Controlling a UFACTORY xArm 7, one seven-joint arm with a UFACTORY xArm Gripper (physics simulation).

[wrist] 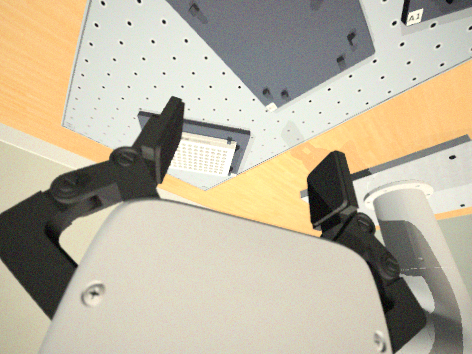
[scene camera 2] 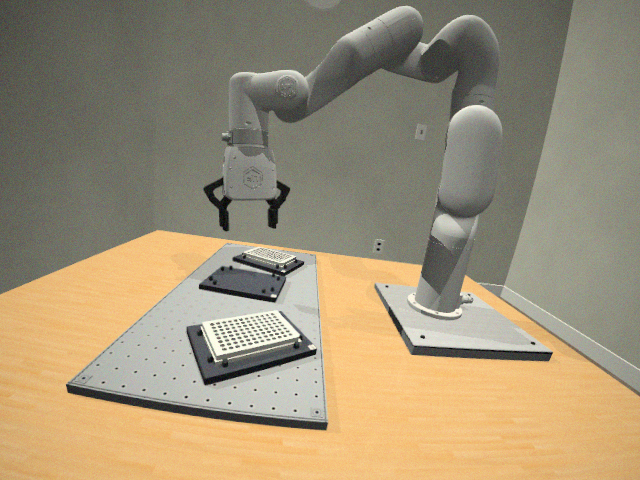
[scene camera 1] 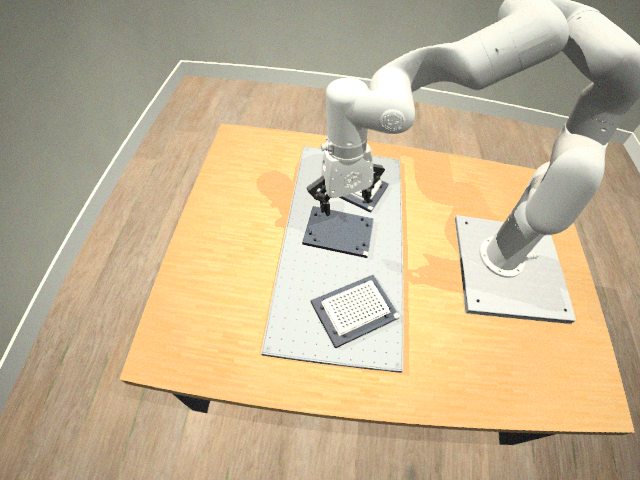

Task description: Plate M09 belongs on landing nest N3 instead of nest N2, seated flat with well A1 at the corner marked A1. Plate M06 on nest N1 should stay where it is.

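Note:
My gripper [scene camera 1: 346,206] [scene camera 2: 248,227] [wrist: 254,142] is open and empty, fingers pointing down, high above the far part of the board. A white well plate [scene camera 2: 269,255] [wrist: 202,156] lies on the far dark nest [scene camera 1: 381,197] [scene camera 2: 295,265]; the gripper partly hides it in scene camera 1. The middle nest [scene camera 1: 338,232] [scene camera 2: 242,283] [wrist: 295,45] holds no plate; its pale corner tag [scene camera 1: 366,253] [scene camera 2: 273,296] shows. Another white plate [scene camera 1: 356,307] [scene camera 2: 250,333] lies on the near, angled nest [scene camera 1: 326,322] [scene camera 2: 204,369]. Plate and nest numbers are not readable.
The grey perforated board [scene camera 1: 294,310] [scene camera 2: 139,356] bears the three nests and lies on the wooden table [scene camera 1: 206,310] [scene camera 2: 413,413]. The arm's base plate [scene camera 1: 516,297] [scene camera 2: 465,338] stands right of it. Small dark pins rise from the nests.

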